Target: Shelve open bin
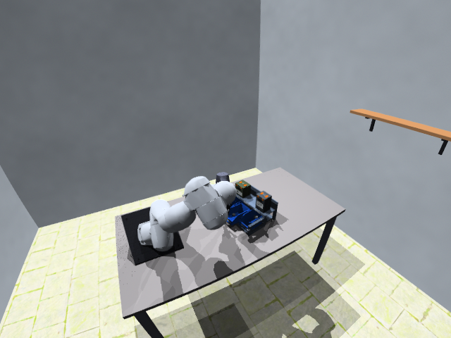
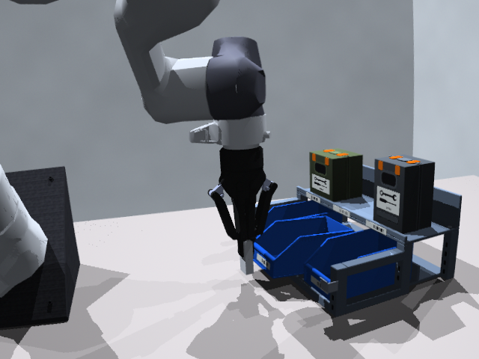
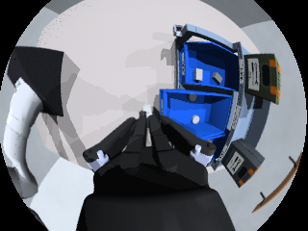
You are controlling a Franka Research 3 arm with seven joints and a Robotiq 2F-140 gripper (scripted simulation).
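My hand is 200 mm short of the shelf floor, 60 mm to the right of it and 50 mm above it. From my hand the other things lie so: green case 230 mm ahead, 190 mm to the left, 100 mm above; then black box 290 mm ahead, 110 mm above, 40 mm to the right.
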